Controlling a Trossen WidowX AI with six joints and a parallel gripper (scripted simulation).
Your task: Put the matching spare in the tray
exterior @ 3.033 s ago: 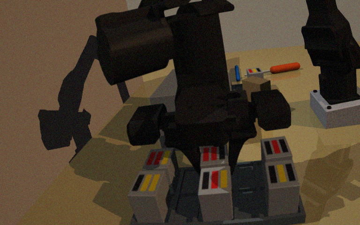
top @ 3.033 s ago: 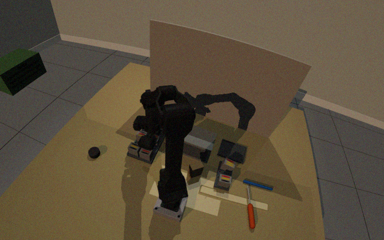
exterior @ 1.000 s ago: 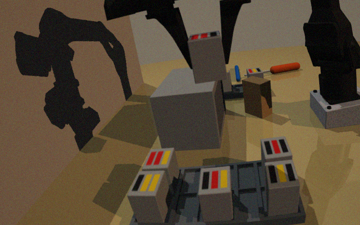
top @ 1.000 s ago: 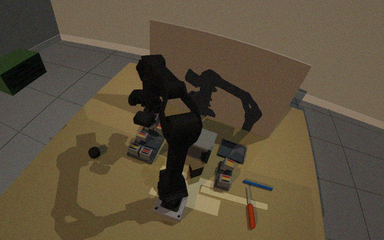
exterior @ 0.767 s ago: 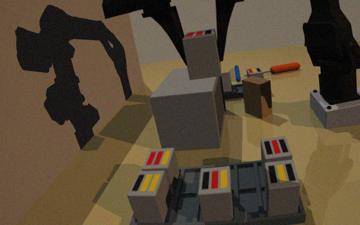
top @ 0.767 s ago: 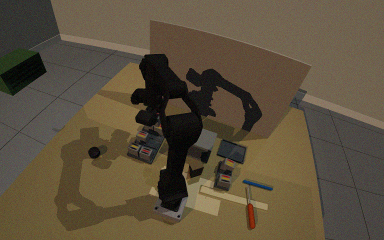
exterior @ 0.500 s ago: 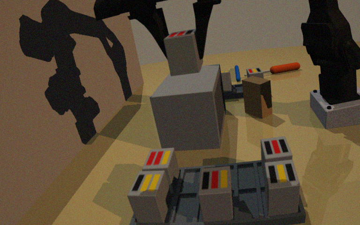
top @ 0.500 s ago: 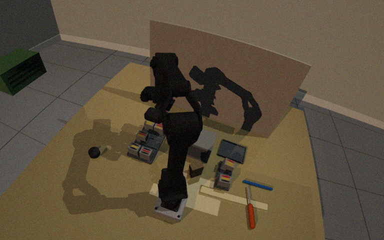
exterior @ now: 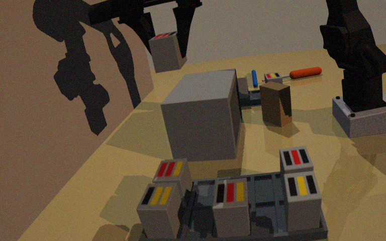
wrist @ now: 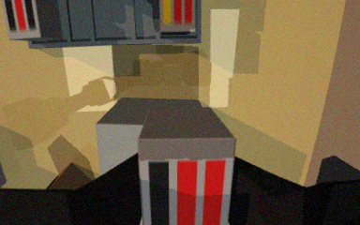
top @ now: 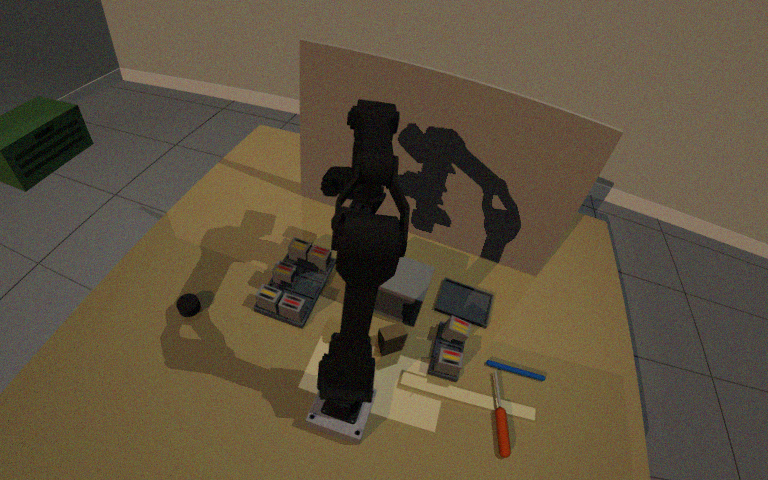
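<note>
Now: gripper tip 260 mm to the left of the dark tray, 160 mm above it and 30 mm short of it. The rest, counted from my gripper tip: dark rack 160 mm below, 120 mm to the left, 70 mm behind; mounted unit 110 mm below, 80 mm to the right, 20 mm behind; beige wall panel 210 mm ahead, 100 mm to the right, 60 mm above.
</note>
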